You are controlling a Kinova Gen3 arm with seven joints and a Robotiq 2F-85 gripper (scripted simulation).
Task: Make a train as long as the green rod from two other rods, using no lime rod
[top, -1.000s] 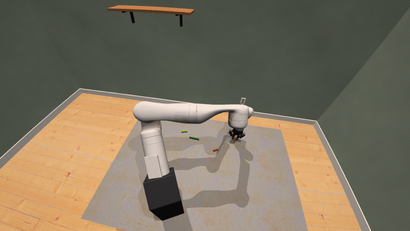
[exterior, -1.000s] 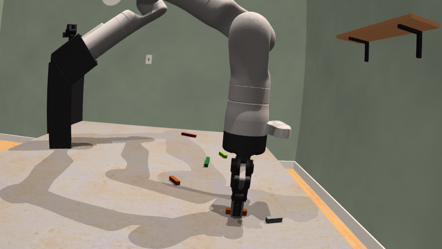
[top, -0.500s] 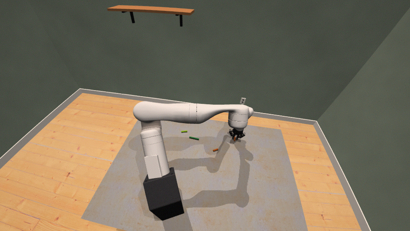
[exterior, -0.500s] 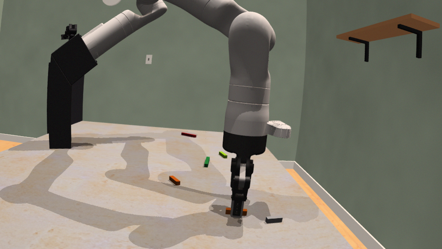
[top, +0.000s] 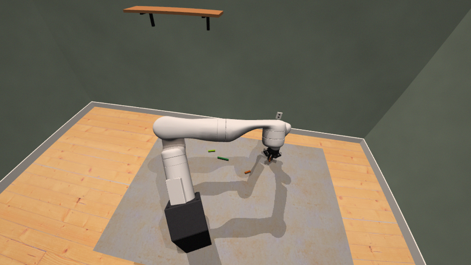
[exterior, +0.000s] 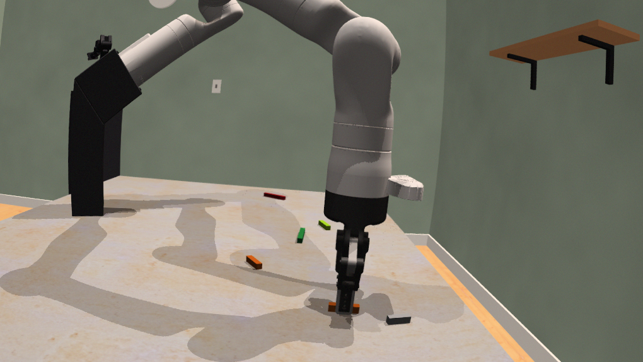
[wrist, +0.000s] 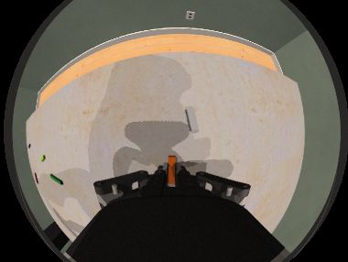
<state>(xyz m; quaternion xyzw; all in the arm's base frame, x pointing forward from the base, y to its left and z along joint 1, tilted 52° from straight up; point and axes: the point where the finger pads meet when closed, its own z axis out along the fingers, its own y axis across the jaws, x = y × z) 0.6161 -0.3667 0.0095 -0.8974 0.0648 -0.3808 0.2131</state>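
My gripper is now 70 mm short of the grey rod, 20 mm to the left of it and 10 mm above it. Also, from my hand: green rod 320 mm to the left, 110 mm behind, 10 mm below; then orange rod 10 mm below; then lime rod 420 mm to the left, 70 mm behind, 10 mm below.
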